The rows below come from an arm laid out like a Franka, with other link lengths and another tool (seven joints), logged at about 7 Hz.
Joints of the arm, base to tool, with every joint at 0 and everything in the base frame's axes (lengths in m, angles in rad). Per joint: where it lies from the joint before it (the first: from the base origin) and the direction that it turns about. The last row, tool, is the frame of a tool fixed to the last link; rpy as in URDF.
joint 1: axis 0 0 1 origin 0.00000 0.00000 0.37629
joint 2: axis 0 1 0 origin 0.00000 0.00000 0.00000
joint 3: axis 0 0 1 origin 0.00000 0.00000 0.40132
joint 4: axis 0 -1 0 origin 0.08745 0.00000 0.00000
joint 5: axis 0 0 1 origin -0.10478 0.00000 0.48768
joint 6: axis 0 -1 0 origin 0.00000 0.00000 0.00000
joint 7: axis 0 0 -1 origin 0.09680 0.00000 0.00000
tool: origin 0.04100 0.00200 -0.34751 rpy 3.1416 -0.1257 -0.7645
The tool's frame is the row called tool.
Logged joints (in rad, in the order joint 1, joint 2, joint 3, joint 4, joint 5, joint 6, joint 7), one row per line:
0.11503, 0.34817, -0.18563, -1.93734, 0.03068, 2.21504, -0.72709
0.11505, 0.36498, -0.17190, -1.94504, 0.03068, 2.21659, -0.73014
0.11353, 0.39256, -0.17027, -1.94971, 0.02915, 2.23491, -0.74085
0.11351, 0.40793, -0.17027, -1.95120, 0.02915, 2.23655, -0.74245
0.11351, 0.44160, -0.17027, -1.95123, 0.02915, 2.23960, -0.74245
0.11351, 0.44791, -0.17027, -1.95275, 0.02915, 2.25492, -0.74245
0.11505, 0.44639, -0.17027, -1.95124, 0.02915, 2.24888, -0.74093
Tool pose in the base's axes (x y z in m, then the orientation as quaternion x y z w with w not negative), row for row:
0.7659, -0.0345, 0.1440, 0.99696, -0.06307, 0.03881, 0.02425
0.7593, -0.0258, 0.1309, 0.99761, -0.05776, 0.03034, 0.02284
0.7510, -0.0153, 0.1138, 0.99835, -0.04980, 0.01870, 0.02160
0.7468, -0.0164, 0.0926, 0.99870, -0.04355, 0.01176, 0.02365
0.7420, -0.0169, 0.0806, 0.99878, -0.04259, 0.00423, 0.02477
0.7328, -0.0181, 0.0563, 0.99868, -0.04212, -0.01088, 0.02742
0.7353, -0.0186, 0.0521, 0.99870, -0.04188, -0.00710, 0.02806
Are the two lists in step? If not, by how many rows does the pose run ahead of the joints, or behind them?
The pose runs 1 row behind the joints: the pose in row i belongs to the joints in row i - 1.
